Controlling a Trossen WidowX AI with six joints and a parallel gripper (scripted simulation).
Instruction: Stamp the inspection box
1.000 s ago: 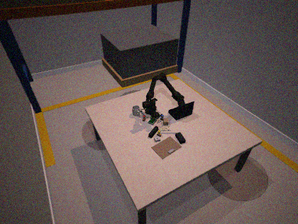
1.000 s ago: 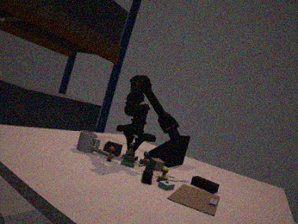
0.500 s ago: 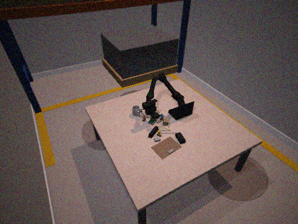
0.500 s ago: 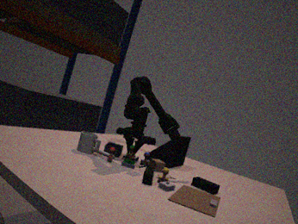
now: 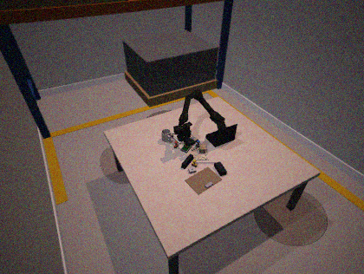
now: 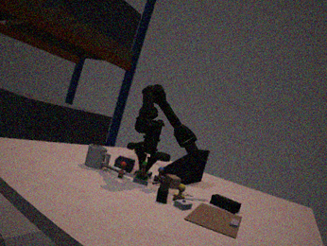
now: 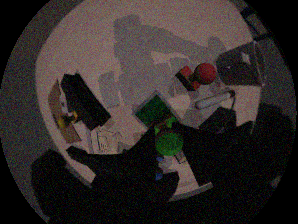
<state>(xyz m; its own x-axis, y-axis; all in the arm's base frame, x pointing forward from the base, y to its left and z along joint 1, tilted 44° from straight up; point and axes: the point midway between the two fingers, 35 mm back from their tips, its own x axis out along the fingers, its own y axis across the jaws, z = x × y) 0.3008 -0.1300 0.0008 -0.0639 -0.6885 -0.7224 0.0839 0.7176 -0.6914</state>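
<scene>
The green-knobbed stamp lies right at my gripper tip. The rest, counted from my gripper tip: long dark block 8 cm ahead, 14 cm to the left, 3 cm below; red-topped stamp 6 cm ahead, 6 cm to the right, 2 cm below; green-topped box 4 cm below.
</scene>
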